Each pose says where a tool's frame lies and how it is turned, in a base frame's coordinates. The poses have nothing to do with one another.
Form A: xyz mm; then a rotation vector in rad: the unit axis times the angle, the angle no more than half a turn.
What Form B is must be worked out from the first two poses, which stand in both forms.
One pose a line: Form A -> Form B
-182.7, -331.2, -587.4, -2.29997, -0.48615, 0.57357 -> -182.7, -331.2, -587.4, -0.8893, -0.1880, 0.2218, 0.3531
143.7, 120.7, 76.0, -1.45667, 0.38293, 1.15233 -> 143.7, 120.7, 76.0, -0.6240, 0.1640, 0.4936, 0.5831
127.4, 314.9, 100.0, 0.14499, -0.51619, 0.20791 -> 127.4, 314.9, 100.0, 0.0715, -0.2546, 0.1025, 0.9589
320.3, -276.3, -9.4, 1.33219, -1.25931, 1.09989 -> 320.3, -276.3, -9.4, 0.5463, -0.5164, 0.4510, 0.4811
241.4, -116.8, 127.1, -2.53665, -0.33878, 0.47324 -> 241.4, -116.8, 127.1, -0.9395, -0.1255, 0.1753, 0.2663
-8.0, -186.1, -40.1, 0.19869, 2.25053, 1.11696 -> -8.0, -186.1, -40.1, 0.0751, 0.8502, 0.4220, 0.3057
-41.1, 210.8, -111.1, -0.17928, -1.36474, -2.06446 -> -41.1, 210.8, -111.1, -0.0684, -0.5203, -0.7871, 0.3242
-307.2, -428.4, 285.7, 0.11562, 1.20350, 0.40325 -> -307.2, -428.4, 285.7, 0.0540, 0.5618, 0.1883, 0.8037
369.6, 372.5, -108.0, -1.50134, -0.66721, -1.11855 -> 369.6, 372.5, -108.0, -0.6331, -0.2813, -0.4717, 0.5455
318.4, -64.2, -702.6, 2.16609, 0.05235, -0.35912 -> 318.4, -64.2, -702.6, 0.8781, 0.0212, -0.1456, 0.4553
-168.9, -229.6, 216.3, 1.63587, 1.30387, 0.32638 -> -168.9, -229.6, 216.3, 0.6735, 0.5368, 0.1344, 0.4901
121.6, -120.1, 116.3, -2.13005, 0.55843, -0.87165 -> 121.6, -120.1, 116.3, -0.8330, 0.2184, -0.3409, 0.3771
